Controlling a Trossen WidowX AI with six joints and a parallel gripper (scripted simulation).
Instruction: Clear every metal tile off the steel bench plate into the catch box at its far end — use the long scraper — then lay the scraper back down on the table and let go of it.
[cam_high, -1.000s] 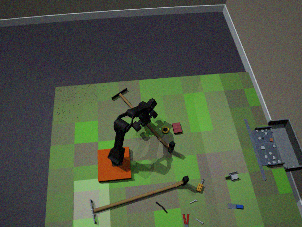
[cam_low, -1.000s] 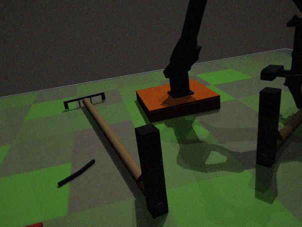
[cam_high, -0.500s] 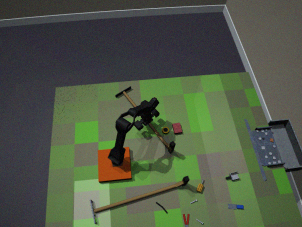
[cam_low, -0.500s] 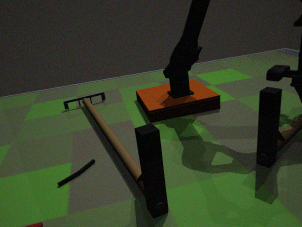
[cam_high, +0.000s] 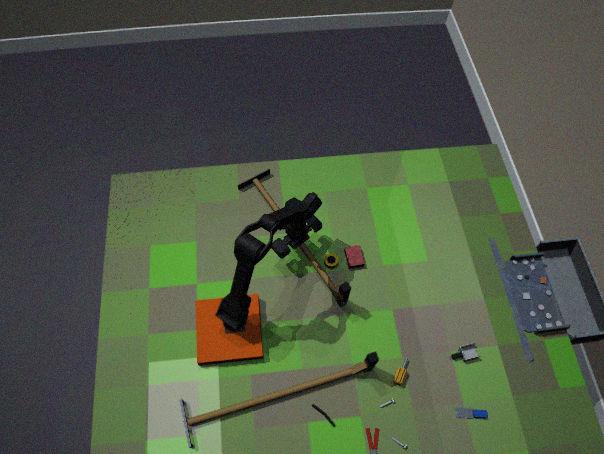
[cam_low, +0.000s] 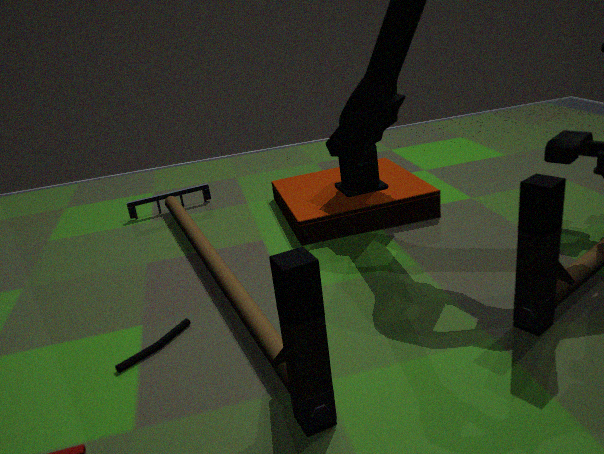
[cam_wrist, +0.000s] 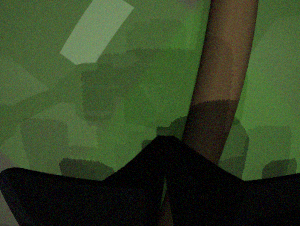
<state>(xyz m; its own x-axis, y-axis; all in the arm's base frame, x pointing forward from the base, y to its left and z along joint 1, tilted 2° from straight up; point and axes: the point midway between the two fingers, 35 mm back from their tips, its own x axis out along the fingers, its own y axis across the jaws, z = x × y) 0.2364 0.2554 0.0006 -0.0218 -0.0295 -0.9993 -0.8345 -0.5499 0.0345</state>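
My gripper tip is now 30 mm to the right of the long scraper and 50 mm below it. Also, from my gripper tip: yellow ring 110 mm ahead, 70 mm to the right; then black strip 10 mm ahead, 570 mm to the right, 10 mm below; then red block 200 mm ahead, 70 mm to the right.
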